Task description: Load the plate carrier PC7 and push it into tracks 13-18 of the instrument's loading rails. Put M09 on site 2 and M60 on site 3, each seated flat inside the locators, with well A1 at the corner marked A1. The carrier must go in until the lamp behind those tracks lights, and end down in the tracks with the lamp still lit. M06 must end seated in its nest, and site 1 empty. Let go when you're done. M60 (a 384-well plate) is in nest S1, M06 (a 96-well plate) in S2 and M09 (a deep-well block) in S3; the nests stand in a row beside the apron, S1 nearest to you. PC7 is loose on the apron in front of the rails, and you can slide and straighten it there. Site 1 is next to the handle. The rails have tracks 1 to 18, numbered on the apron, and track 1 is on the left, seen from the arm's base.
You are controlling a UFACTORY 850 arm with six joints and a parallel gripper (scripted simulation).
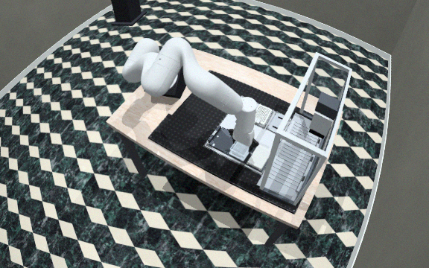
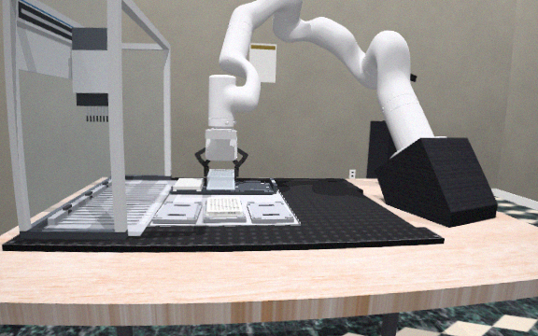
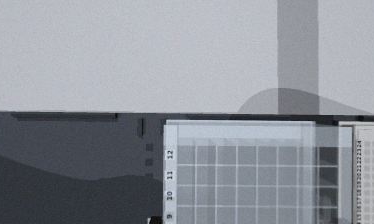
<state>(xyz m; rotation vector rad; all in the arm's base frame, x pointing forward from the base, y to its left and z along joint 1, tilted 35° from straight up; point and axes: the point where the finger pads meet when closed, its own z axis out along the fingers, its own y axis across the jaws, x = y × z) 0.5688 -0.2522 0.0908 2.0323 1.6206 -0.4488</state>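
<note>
Now: hand 1 cm above the deep-well block M09. From my hand the other things lie so: dark carrier PC7 (3 cm below, 1 cm behind); then nest S3 (23 cm to the left, 15 cm ahead, 4 cm below); then nest S1 (28 cm to the left, 6 cm behind, 4 cm below).
</note>
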